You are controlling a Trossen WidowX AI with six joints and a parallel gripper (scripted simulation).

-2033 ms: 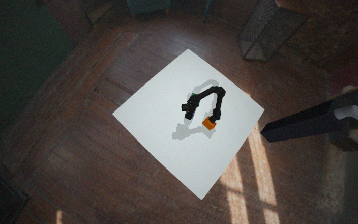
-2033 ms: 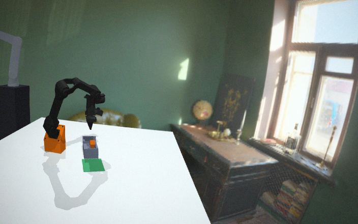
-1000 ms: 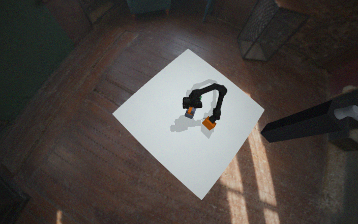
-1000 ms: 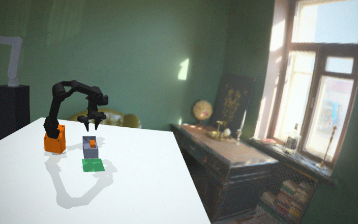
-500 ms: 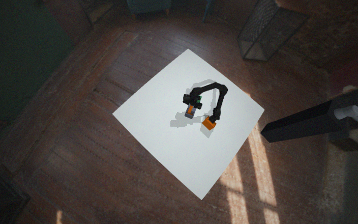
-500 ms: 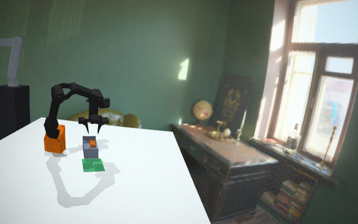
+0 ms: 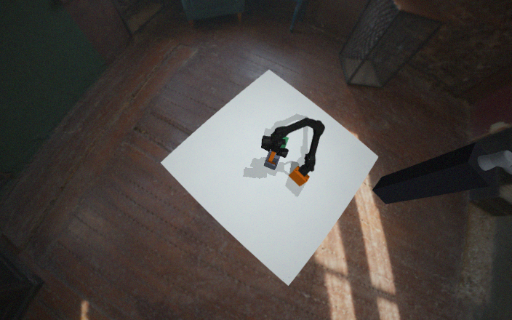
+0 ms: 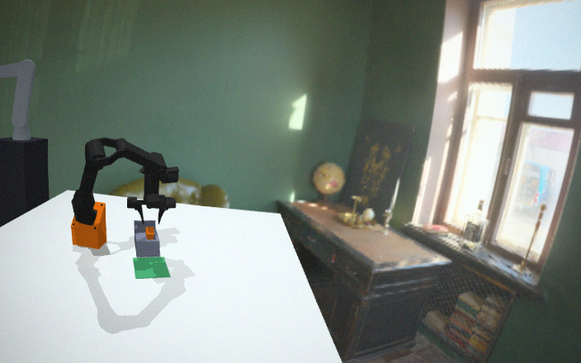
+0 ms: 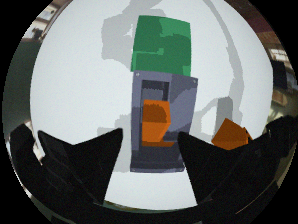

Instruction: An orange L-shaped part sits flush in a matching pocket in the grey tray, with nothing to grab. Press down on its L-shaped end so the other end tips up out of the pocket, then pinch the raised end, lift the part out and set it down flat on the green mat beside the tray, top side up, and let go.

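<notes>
My gripper tip is now 3 cm past the orange L-shaped part, 2 cm to the right of it and 7 cm above it. Also, from my gripper tip: green mat 4 cm ahead, 14 cm to the right, 12 cm below.
</notes>
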